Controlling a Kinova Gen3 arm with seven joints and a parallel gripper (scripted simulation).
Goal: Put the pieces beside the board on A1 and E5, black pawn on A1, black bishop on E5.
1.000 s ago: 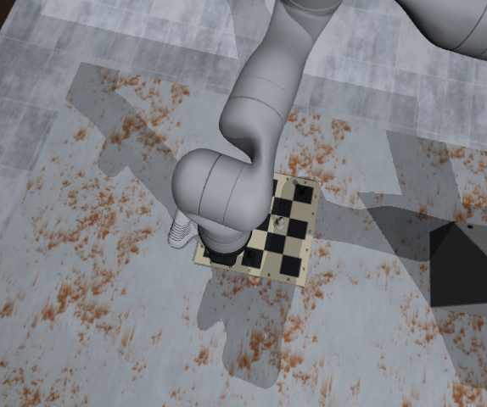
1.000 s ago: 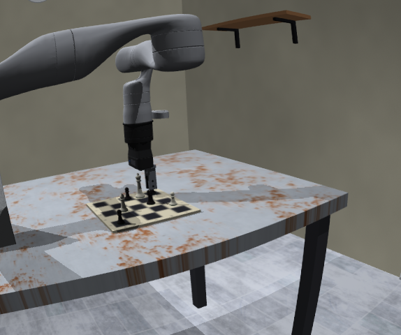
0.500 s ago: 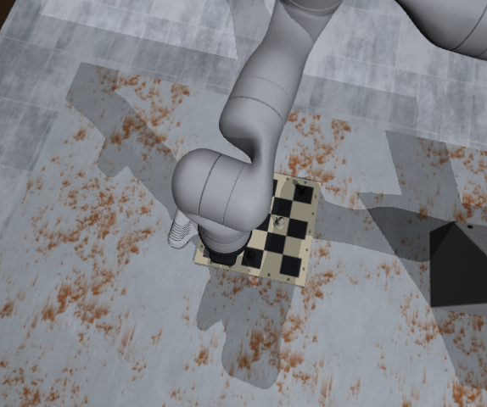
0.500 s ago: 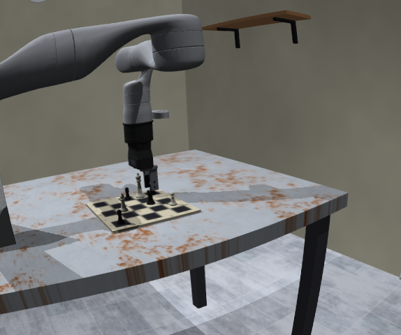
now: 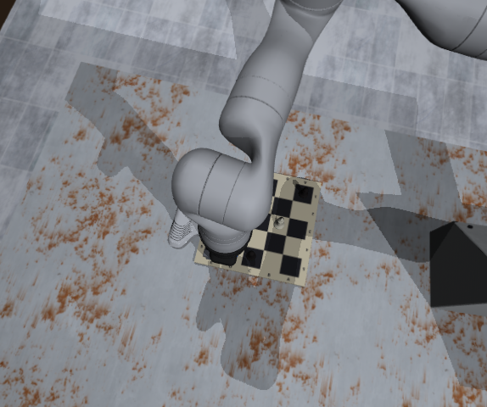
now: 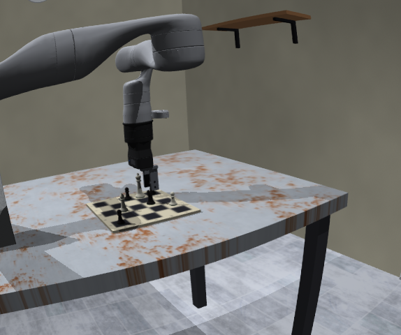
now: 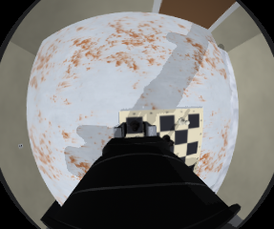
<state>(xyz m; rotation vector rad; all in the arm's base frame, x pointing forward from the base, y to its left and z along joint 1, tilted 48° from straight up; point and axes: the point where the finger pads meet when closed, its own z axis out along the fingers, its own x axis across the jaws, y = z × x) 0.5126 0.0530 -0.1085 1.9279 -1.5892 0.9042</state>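
My hand is 10 mm above the black bishop. The rest, counted from my hand: white pawn: 110 mm to the right, 20 mm below, 20 mm ahead; chessboard: 80 mm to the right, 70 mm behind, 40 mm below; white bishop: 110 mm behind, 90 mm to the right, 10 mm below.
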